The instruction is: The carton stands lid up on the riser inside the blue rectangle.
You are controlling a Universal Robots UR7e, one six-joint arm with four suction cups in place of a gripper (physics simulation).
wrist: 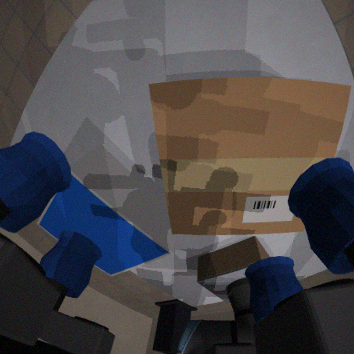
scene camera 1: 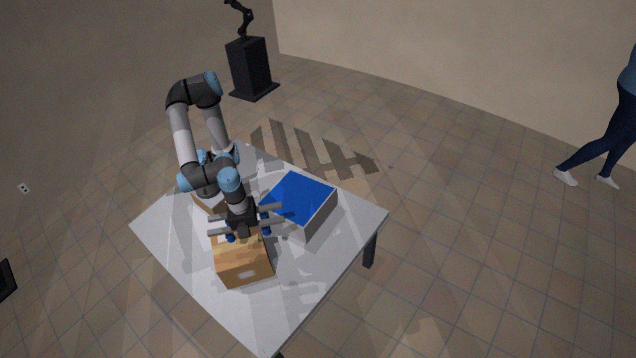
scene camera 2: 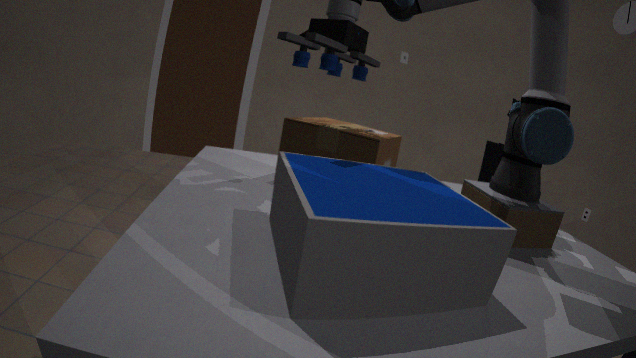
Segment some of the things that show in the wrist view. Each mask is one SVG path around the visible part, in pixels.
My suction head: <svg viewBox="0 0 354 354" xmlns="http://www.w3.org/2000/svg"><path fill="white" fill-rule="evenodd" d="M291 258L271 256L260 259L245 269L244 275L250 286L249 307L255 322L271 313L279 301L303 289L293 271ZM63 230L56 244L41 257L39 264L44 269L46 278L54 279L69 288L66 296L77 298L89 283L92 267L102 256L101 250L86 236L72 230ZM331 157L312 164L298 176L290 188L287 202L289 210L304 224L311 250L333 274L344 274L354 271L347 257L336 259L354 240L354 172L348 161L340 157ZM35 131L24 134L19 142L0 148L0 198L13 216L6 216L1 220L0 227L15 233L39 217L50 198L56 192L68 188L71 181L70 166L64 153L53 140Z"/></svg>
A brown carton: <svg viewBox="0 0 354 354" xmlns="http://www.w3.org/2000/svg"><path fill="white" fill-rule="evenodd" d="M148 84L171 234L232 235L283 233L304 230L305 227L301 219L289 210L287 199L290 188L298 176L309 166L322 159L334 157L345 118L351 85L272 77L199 78Z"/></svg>
